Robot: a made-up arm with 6 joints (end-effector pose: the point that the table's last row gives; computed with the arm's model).
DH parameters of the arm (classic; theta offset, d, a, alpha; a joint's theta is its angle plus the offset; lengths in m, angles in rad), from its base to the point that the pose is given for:
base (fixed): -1.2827 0 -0.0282 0
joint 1: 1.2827 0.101 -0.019 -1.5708
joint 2: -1.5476 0 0.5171 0
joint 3: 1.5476 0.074 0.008 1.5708
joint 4: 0 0.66 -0.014 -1.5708
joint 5: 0 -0.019 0.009 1.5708
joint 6: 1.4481 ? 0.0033 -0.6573
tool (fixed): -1.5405 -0.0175 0 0
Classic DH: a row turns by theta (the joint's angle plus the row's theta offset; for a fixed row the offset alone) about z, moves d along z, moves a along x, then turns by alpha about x.
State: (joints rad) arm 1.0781 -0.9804 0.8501 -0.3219 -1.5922 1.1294
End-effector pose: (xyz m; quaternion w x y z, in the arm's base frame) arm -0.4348 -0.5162 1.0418 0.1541 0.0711 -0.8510 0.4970
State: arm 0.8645 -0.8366 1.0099 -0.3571 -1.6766 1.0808
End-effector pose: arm -0.3827 -0.2200 1.1288 0.2743 -0.0137 -0.7984 0.5359
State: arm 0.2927 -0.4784 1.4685 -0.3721 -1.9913 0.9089
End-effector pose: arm 0.1337 0.1987 1.0206 0.5666 -0.1490 -0.6293 0.5107
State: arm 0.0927 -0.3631 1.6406 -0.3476 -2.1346 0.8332
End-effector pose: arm 0.3143 0.1741 0.8909 0.6560 -0.1611 -0.5806 0.4546
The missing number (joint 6, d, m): 0.1668
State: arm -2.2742 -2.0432 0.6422 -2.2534 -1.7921 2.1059
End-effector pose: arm 0.8530 0.7213 0.0841 0.0007 -0.5332 0.4092 -0.7405
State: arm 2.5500 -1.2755 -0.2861 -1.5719 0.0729 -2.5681
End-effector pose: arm 1.0475 -0.7738 0.2518 0.6818 -0.3582 0.4853 -0.4139
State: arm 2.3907 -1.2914 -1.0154 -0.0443 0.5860 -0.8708
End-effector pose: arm 0.8032 -0.7904 -0.1988 0.5085 0.8433 -0.0670 0.1606
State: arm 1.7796 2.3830 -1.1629 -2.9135 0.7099 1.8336
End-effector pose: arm -0.2820 1.0182 0.0589 0.9082 -0.1691 -0.2191 0.3140
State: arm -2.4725 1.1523 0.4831 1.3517 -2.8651 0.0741
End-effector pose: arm -0.7743 -0.5757 0.2591 0.3590 0.4795 0.5156 0.6126
